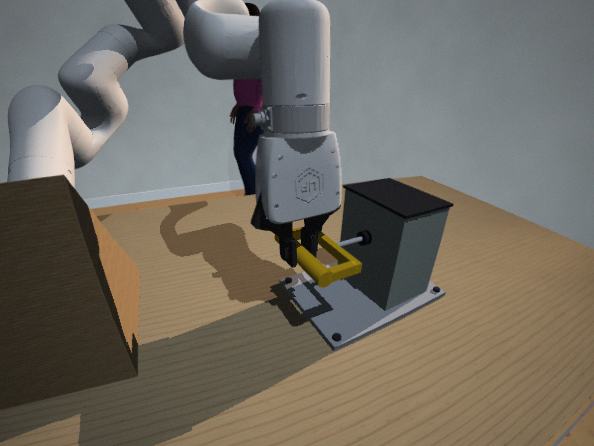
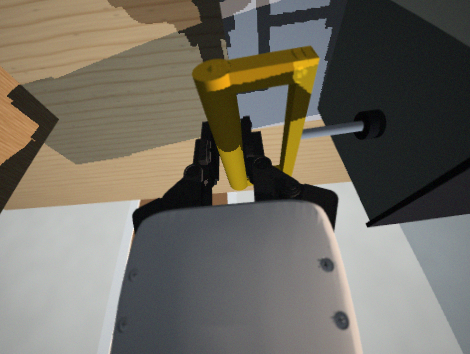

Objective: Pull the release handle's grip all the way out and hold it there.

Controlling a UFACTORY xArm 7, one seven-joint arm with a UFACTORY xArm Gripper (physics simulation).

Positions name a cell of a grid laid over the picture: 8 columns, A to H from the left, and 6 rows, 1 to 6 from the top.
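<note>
The scene shows the gripper (image 1: E4), and the same gripper (image 2: D3) is visible again.
</note>
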